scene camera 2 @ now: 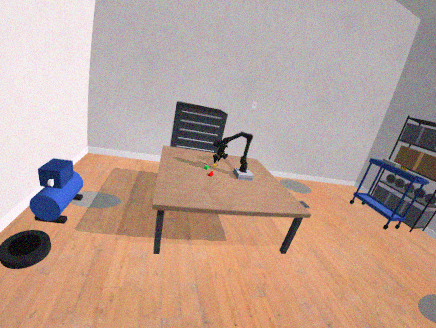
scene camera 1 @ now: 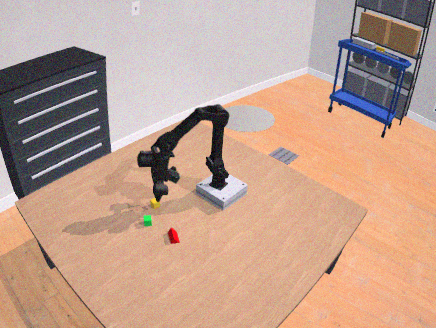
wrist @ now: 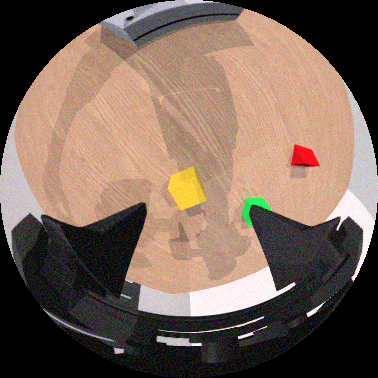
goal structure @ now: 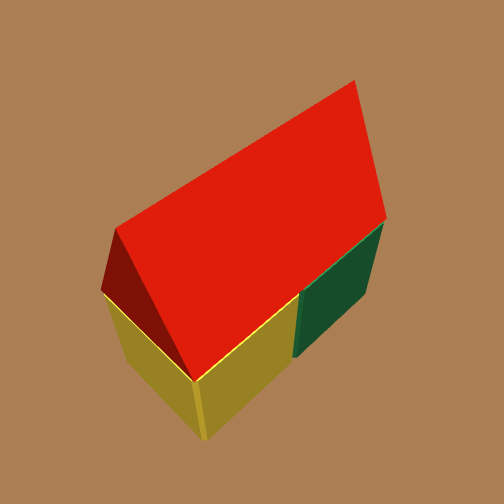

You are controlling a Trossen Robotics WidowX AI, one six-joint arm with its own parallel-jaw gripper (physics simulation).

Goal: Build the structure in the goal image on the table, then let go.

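Places are measured from the arm's base along level axes (x ahead, y left, z up), in metres.
Where they show: gripper, fingertip midpoint: point(scene camera 2: 216, 162) point(scene camera 1: 156, 195) point(wrist: 200, 209); arm's base, link origin: point(scene camera 2: 242, 171) point(scene camera 1: 218, 184).
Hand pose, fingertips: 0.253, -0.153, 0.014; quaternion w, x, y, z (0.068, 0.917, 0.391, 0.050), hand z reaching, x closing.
Things, the pixels of their top centre, and the offset from my fingertips, as dx, dy, dz. Level surfaces: height alone.
- yellow cube, top centre: point(wrist: 187, 194) point(scene camera 1: 154, 200) point(scene camera 2: 214, 164) +0.001, -0.013, -0.036
- green block, top centre: point(wrist: 260, 217) point(scene camera 1: 147, 218) point(scene camera 2: 206, 166) +0.109, +0.038, -0.036
- red triangular block, top centre: point(wrist: 313, 160) point(scene camera 1: 174, 232) point(scene camera 2: 211, 172) +0.098, +0.179, -0.040
- wooden table, surface height: dz -0.069
A yellow cube point(scene camera 1: 155, 203) point(scene camera 2: 215, 165) point(wrist: 187, 188) sits on the table. A green block point(scene camera 1: 147, 220) point(scene camera 2: 206, 167) point(wrist: 256, 206) sits apart from it on the table; in the wrist view a fingertip partly covers it. A red triangular block point(scene camera 1: 173, 236) point(scene camera 2: 211, 174) point(wrist: 304, 156) lies on the table, apart from both. My gripper point(scene camera 1: 159, 199) point(wrist: 200, 209) is open and empty, pointing down above the table over the yellow cube's area. In the wrist view the yellow cube shows between and beyond the fingertips, nearer the left one.
The arm's pale base point(scene camera 1: 222, 191) point(scene camera 2: 243, 174) point(wrist: 180, 22) stands on the wooden table point(scene camera 1: 210, 270) point(scene camera 2: 200, 195). A dark drawer cabinet point(scene camera 1: 65, 125) point(scene camera 2: 200, 125) stands behind the table. A blue cart point(scene camera 1: 367, 107) point(scene camera 2: 377, 202) stands on the floor off to the right.
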